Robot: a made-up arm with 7 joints.
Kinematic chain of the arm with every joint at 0, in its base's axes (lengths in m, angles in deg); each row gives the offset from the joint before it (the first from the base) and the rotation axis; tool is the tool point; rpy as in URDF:
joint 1: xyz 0.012 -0.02 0.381 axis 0 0.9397 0.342
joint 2: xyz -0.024 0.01 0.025 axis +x
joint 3: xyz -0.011 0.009 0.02 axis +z
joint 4: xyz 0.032 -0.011 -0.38 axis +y
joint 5: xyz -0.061 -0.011 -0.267 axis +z
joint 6: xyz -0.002 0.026 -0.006 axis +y
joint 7: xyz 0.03 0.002 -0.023 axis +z
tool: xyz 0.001 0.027 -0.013 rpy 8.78 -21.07 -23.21
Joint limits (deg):
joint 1: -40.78..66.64
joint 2: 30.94..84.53
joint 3: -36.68..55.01
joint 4: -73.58..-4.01
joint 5: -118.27..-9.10
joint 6: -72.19..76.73
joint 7: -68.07..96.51
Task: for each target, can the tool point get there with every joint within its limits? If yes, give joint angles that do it. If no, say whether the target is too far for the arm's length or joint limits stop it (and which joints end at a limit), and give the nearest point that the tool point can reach.
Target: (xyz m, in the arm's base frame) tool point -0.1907 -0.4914 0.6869
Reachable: no: joint limits stop it (at a limit: joint 1, joint 2, joint 3, joint 4, joint 6) | nearest point -0.3605 -0.0072 0.0743 | short by 0.799 m
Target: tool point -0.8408 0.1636 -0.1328
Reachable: no: too far | nearest point -0.5573 0.1510 0.0557 | short by 0.341 m
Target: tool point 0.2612 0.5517 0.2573
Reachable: yes | joints -13.89 78.51 -20.29 -38.82 -95.86 45.63 33.64
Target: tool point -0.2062 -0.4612 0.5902
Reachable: no: joint limits stop it (at a limit: joint 1, joint 2, joint 3, joint 4, joint 6) | nearest point -0.3604 -0.0078 0.0738 | short by 0.704 m
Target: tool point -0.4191 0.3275 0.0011
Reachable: yes | joints 46.68 37.72 -23.33 -13.14 -59.02 40.35 -28.95
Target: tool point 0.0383 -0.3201 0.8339
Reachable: no: joint limits stop it (at a limit: joint 1, joint 2, joint 4) | nearest point 0.1803 0.3781 0.6671 | short by 0.732 m
